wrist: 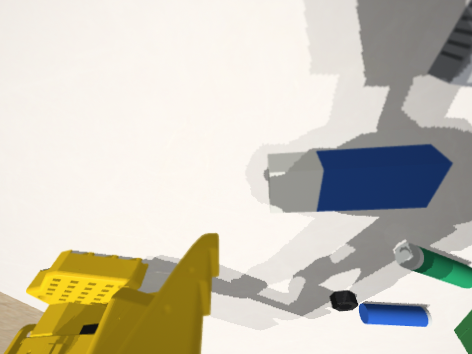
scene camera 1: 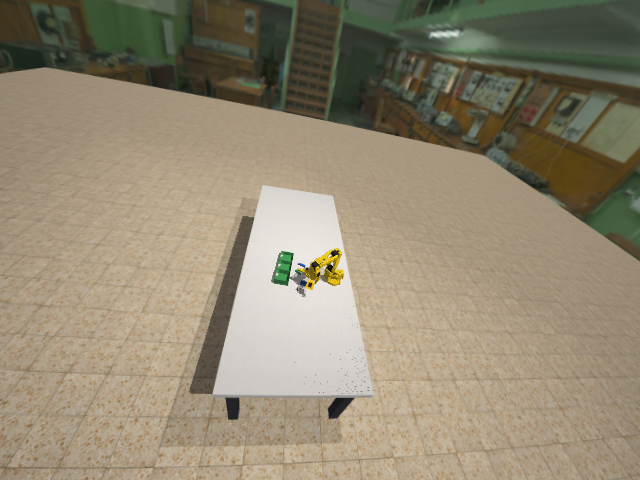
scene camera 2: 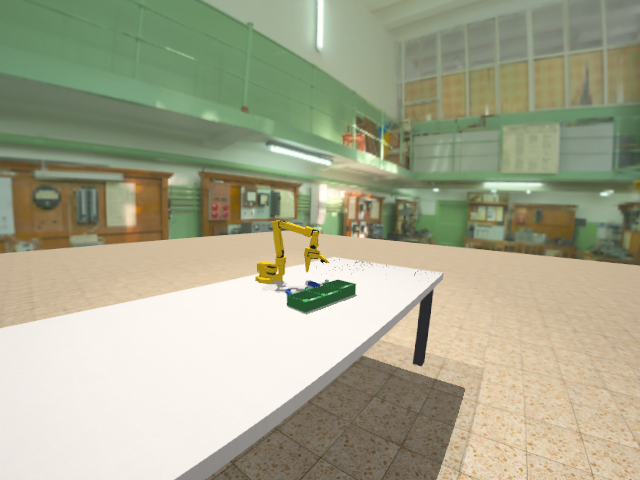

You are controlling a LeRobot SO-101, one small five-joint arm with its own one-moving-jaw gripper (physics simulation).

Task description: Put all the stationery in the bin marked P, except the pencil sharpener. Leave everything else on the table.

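Frame: origin at the arm's base, x left, y ahead, z down, level; millimetres.
Where they show: hand, its tool point: (wrist: 218, 248) (scene camera 2: 307, 271); arm's base, origin of its link: (wrist: 140, 284) (scene camera 1: 329, 278) (scene camera 2: 272, 281).
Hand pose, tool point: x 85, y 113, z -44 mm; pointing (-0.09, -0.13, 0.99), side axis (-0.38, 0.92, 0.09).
Things, the pixels of their top centre, and the offset from my tool point. "spot": a spot on its surface instead. Level surfaces: height alone.
- blue-and-white eraser, centre of its top: (wrist: 352, 191) (scene camera 2: 312, 282) dx -23, dy +45, dz +31 mm
- grey pencil sharpener, a spot on its surface: (wrist: 456, 50) spot: dx +16, dy +79, dz +38 mm
- green cylinder with a grey end, centre of its top: (wrist: 443, 277) dx -107, dy +86, dz +30 mm
- short blue cylinder, centre of its top: (wrist: 399, 325) (scene camera 1: 301, 264) dx -177, dy +67, dz +30 mm
- green bin, centre of its top: (scene camera 2: 323, 288) (scene camera 1: 284, 264) dx -132, dy +177, dz +5 mm
- small black nut-like piece, centre of its top: (wrist: 345, 307) dx -147, dy +32, dz +36 mm
- white table, height of its surface: dz +44 mm
My gripper (scene camera 2: 317, 266) is wide open and empty, above the table beside the green bin; one jaw shows at the lower left in the wrist view. A blue-and-white eraser (wrist: 385, 180) (scene camera 2: 313, 284) lies flat in the arm's shadow, right of centre in the wrist view, apart from the jaw. The grey pencil sharpener (wrist: 456, 50) is cut by the upper right edge. A green cylinder with a grey end (wrist: 447, 269) lies below the eraser, near a short blue cylinder (wrist: 395, 315) (scene camera 1: 300, 265). The green bin (scene camera 1: 280, 282) (scene camera 2: 330, 299) has several compartments; no letters are readable.
A small black nut-like piece (wrist: 343, 300) lies by the blue cylinder's left end. The white table (scene camera 1: 279, 341) (scene camera 2: 180, 361) bears the arm's yellow base (scene camera 1: 334, 277) (scene camera 2: 267, 272) near one long edge. The bin stands across the small things from the base.
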